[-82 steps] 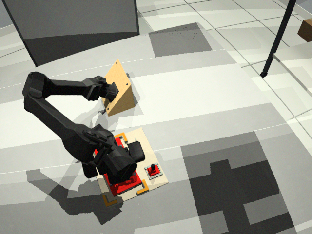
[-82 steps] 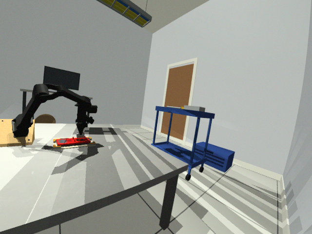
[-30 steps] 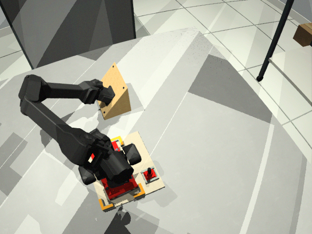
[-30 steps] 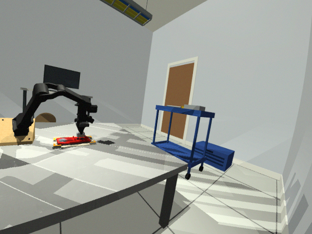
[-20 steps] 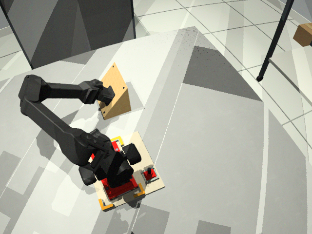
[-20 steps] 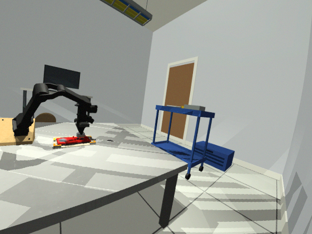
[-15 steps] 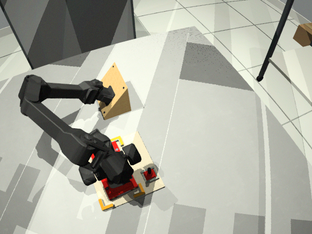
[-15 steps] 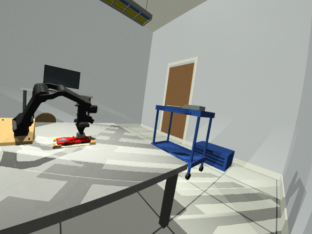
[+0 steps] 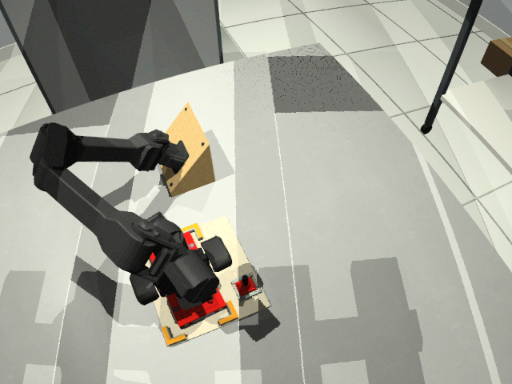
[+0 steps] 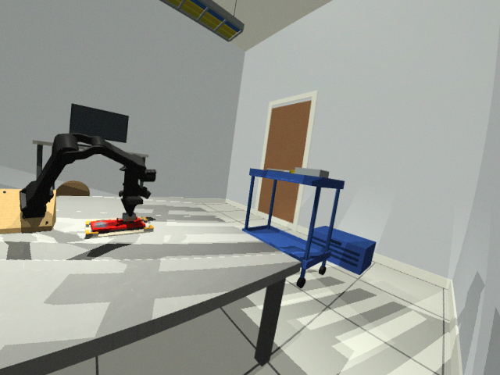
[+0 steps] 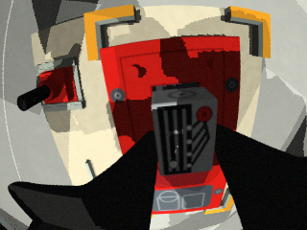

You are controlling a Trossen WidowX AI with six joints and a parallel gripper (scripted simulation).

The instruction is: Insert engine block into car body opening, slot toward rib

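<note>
Now: gripper tip 10 mm above the grey engine block.
</note>
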